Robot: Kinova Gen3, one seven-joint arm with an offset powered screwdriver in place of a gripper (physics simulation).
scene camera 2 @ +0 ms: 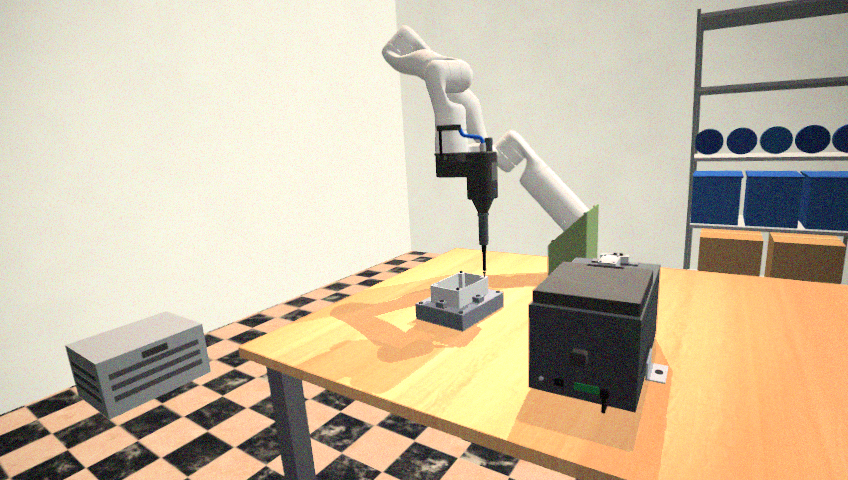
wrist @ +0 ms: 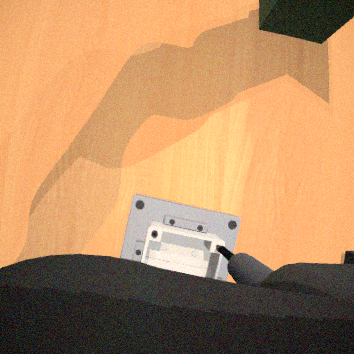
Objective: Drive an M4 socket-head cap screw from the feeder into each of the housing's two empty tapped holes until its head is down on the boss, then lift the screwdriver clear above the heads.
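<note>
The pale housing (scene camera 2: 443,293) (wrist: 182,230) sits on a grey fixture plate (scene camera 2: 439,316) (wrist: 156,206) on the table. My screwdriver (scene camera 2: 484,271) (wrist: 219,247) points straight down, its bit tip at one corner boss of the housing, the right one in both views. A tiny dark screw head seems to stand slightly above that boss, right at the tip; the wrist view hides it behind the bit. Another corner shows a dark round spot (scene camera 2: 460,273) (wrist: 154,234); whether it is a head or a hole is unclear. The black screw feeder (scene camera 2: 571,333) stands at the right. My tool has no fingers.
A green panel (scene camera 2: 572,240) (wrist: 300,20) stands by the arm's base. The wooden table (scene camera 2: 357,362) (wrist: 50,75) carries the fixture and feeder. A grey box (scene camera 2: 142,362) is at the left, beyond the table. A shelf rack (scene camera 2: 692,178) with blue bins is at the back right.
</note>
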